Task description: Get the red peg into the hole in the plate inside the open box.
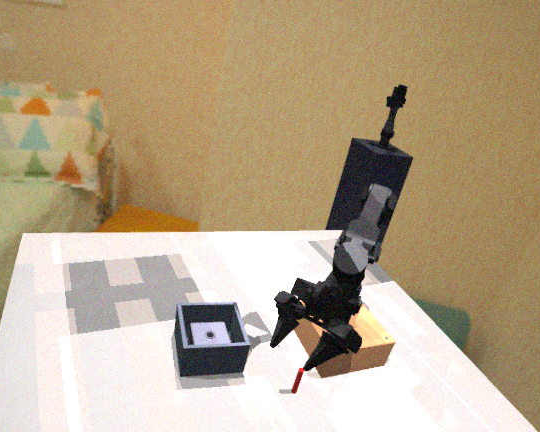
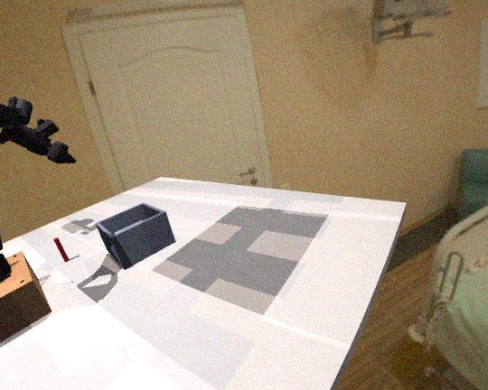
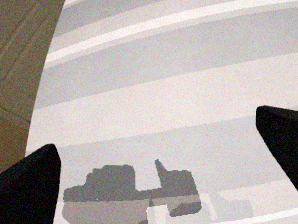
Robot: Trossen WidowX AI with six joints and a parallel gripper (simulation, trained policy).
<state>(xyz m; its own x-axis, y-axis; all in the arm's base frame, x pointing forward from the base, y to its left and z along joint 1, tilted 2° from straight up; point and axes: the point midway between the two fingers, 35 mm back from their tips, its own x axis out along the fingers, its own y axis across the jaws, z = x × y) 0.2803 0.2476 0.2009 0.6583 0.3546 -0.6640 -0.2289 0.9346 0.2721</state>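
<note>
Right now the red peg is 24 cm below my gripper tip, 14 cm behind it and 13 cm to the right of it. The rest, counted from my gripper tip: dark box: 30 cm to the right, 26 cm below, 4 cm ahead; light grey plate: 30 cm to the right, 24 cm below, 4 cm ahead.
</note>
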